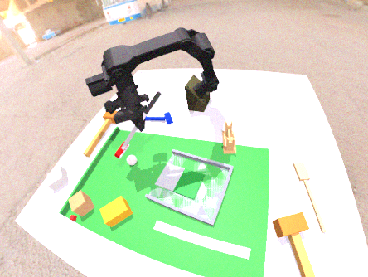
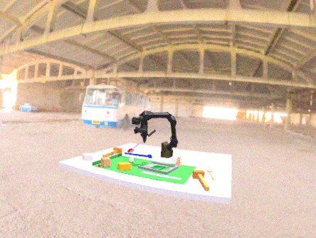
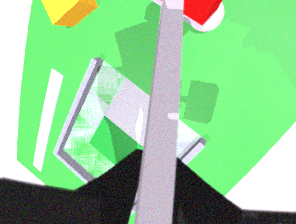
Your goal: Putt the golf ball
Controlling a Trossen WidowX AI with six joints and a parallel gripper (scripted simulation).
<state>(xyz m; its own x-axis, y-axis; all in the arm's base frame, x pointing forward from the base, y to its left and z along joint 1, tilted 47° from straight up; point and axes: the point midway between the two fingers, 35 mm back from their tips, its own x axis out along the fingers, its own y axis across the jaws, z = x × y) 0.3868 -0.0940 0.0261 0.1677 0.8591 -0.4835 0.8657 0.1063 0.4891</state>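
Now: the white golf ball 160 mm below my gripper tip, 90 mm to the right of it and 50 mm ahead of it. Round my gripper tip: red putter 20 mm to the right, 10 mm ahead; then yellow block 250 mm ahead, 150 mm below, 10 mm to the right; then blue putter 210 mm behind, 190 mm to the right, 170 mm below.
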